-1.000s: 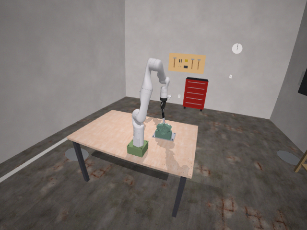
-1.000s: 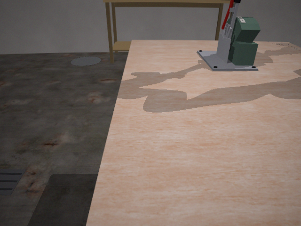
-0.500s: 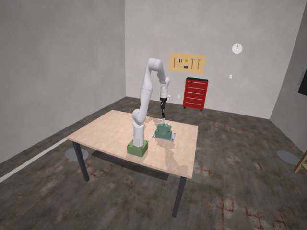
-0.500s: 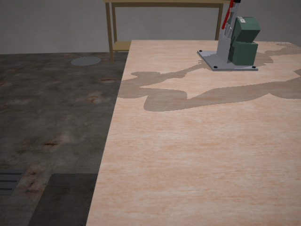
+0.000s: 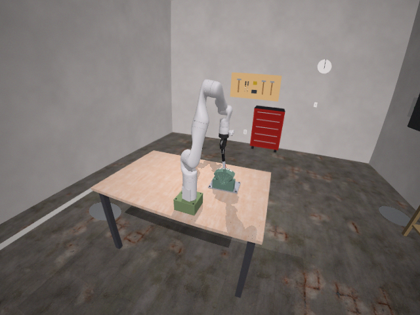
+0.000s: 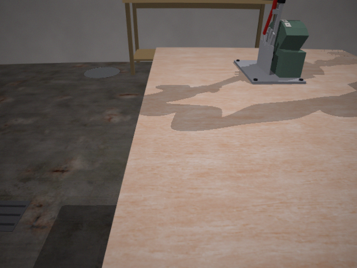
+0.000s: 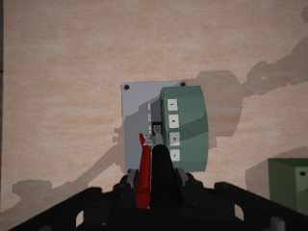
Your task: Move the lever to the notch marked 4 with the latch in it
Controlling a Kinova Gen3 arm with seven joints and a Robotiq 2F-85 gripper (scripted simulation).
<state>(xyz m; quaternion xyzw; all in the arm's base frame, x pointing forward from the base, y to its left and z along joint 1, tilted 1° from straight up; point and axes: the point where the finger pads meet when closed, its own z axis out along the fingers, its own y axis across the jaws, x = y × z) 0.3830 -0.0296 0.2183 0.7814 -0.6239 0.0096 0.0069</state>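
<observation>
The red bar lies 2 cm ahead of my hand, 1 cm to the right of it and 11 cm below it.
</observation>
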